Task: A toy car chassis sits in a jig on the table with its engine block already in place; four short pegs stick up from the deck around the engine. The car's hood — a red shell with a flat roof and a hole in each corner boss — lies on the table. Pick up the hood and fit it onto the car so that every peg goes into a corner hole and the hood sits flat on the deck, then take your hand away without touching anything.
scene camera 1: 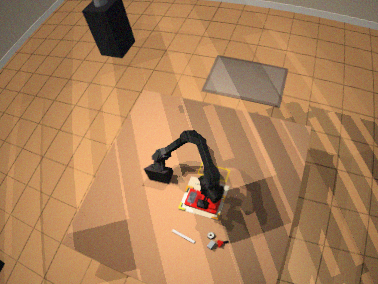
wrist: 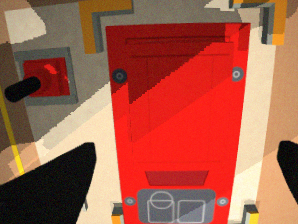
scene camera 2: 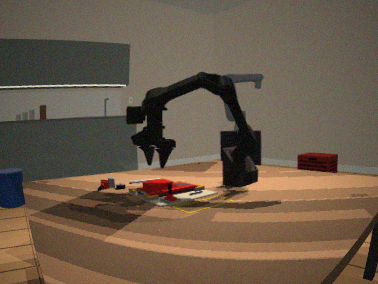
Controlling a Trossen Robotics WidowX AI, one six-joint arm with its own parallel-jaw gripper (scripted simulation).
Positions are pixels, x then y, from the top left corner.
Scene:
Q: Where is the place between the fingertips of the gripper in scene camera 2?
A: At 155, 166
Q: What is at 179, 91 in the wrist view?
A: A red hood.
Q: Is the gripper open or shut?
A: Open.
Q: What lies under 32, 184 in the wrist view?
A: The gripper.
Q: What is the gripper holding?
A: Nothing.

